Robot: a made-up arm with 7 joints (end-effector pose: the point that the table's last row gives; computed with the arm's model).
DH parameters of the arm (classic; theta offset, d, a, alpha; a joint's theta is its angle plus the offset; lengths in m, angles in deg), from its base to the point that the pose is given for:
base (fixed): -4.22 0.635 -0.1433 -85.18
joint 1: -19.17 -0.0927 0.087 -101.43
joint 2: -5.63 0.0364 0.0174 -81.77
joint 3: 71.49 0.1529 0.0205 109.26
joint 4: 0 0.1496 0.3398 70.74
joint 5: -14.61 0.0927 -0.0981 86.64
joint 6: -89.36 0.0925 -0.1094 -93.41
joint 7: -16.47 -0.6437 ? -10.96
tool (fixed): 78.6 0.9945 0 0
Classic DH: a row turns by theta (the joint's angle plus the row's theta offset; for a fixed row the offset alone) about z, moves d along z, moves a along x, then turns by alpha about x.
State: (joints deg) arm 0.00 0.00 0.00 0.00 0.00 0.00 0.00
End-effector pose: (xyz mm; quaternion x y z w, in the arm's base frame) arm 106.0 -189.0 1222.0 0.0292 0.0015 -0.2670 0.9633
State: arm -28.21 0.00 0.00 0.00 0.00 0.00 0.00
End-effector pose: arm -208.4 -170.3 1274.8 0.0758 -0.2372 -0.2716 0.9297
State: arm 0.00 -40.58 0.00 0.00 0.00 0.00 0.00
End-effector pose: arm 142.5 72.0 1194.4 -0.0906 0.0299 0.0617 0.9935
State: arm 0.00 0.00 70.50 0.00 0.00 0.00 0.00
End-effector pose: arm -552.2 -189.0 963.2 0.1780 -0.5547 -0.2012 0.7875
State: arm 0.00 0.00 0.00 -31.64 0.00 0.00 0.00
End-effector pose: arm 6.7 94.5 1132.5 -0.1957 -0.1538 -0.2541 0.9346
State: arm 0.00 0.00 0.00 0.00 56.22 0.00 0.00
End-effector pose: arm 299.5 -189.0 1114.3 -0.1000 0.4552 -0.2492 0.8489
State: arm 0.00 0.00 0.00 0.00 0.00 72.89 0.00
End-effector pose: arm 165.1 176.5 1078.7 -0.5386 -0.1229 -0.3595 0.7520
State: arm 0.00 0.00 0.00 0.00 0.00 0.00 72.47
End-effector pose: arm 205.2 73.6 1239.3 -0.0876 -0.0077 0.3432 0.9351
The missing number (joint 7, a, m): 0.1444
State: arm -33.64 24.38 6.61 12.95 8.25 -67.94 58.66
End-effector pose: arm -292.3 -572.6 1102.3 0.4742 -0.5206 0.2812 0.6520
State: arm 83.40 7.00 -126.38 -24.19 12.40 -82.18 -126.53
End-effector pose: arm -125.4 -222.5 30.6 0.8495 -0.0913 0.0228 0.5191
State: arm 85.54 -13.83 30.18 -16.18 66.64 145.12 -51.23
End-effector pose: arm -173.1 150.2 848.6 -0.6006 -0.3165 0.4497 0.5804
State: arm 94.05 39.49 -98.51 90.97 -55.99 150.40 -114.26
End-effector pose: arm -604.3 45.6 388.5 -0.8496 0.1807 0.4463 0.2154
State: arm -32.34 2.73 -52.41 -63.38 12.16 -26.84 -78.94
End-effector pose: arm -197.6 139.9 1023.2 -0.1037 -0.1471 -0.7688 0.6136
